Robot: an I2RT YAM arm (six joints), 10 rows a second.
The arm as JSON. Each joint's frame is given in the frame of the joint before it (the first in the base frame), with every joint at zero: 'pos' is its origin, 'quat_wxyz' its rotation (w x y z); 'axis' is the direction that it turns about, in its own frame. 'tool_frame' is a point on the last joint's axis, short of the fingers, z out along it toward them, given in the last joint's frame.
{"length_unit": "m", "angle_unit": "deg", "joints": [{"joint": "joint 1", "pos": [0.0, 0.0, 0.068], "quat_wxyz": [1.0, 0.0, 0.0, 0.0], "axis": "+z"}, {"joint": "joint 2", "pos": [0.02, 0.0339, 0.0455], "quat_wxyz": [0.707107, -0.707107, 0.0, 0.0], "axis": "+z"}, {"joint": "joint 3", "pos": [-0.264, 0.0, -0.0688], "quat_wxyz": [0.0, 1.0, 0.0, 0.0], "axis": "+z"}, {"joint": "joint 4", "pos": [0.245, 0.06, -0.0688], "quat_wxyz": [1.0, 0.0, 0.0, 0.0], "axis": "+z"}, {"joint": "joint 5", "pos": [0.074, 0.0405, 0.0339], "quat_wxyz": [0.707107, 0.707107, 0.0, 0.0], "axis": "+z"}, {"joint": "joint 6", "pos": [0.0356, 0.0, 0.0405], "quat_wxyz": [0.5, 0.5, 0.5, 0.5], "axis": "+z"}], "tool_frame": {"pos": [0.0, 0.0, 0.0], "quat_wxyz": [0.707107, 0.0, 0.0, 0.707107]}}
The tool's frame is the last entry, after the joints.
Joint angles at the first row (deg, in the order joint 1, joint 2, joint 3, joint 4, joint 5, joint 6):
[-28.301, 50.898, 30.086, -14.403, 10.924, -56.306]
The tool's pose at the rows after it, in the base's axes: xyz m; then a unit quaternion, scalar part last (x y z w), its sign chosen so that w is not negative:
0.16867 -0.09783 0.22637 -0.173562 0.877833 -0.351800 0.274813
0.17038 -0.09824 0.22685 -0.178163 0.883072 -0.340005 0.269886
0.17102 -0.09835 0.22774 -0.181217 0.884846 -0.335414 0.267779
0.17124 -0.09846 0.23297 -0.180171 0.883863 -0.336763 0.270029
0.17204 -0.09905 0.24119 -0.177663 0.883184 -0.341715 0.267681
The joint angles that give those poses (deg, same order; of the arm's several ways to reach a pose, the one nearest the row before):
[-28.302, 52.133, 31.784, -17.287, 9.972, -55.583]
[-28.301, 53.064, 32.755, -18.838, 9.243, -55.516]
[-28.301, 53.391, 33.283, -19.631, 8.909, -55.635]
[-28.301, 53.209, 34.302, -20.512, 8.896, -55.554]
[-28.213, 53.261, 36.110, -22.050, 9.622, -55.538]

